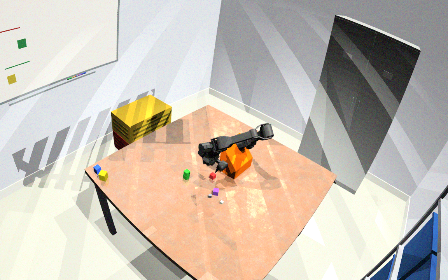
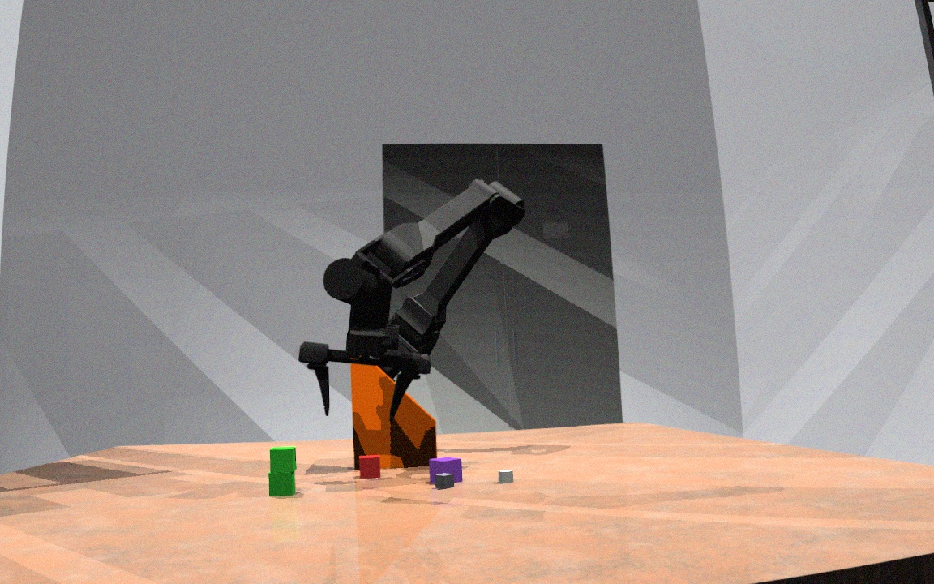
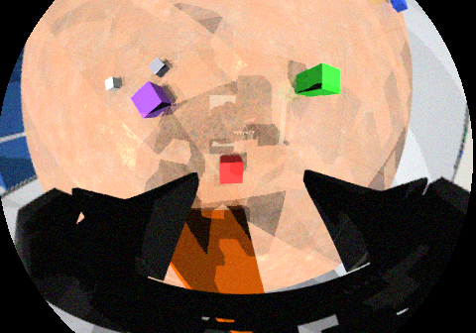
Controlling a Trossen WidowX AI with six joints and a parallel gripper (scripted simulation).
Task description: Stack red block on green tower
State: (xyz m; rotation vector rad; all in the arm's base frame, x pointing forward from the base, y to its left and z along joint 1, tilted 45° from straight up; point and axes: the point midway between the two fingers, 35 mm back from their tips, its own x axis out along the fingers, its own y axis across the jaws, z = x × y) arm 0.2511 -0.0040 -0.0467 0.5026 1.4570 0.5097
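The red block is 20 mm behind my gripper tip, 10 mm to the left of it and 70 mm below it. Also, from my gripper tip: purple block 70 mm ahead, 110 mm to the left, 70 mm below; small white block 110 mm ahead, 190 mm to the left, 80 mm below; small dark grey block 120 mm ahead, 110 mm to the left, 80 mm below.
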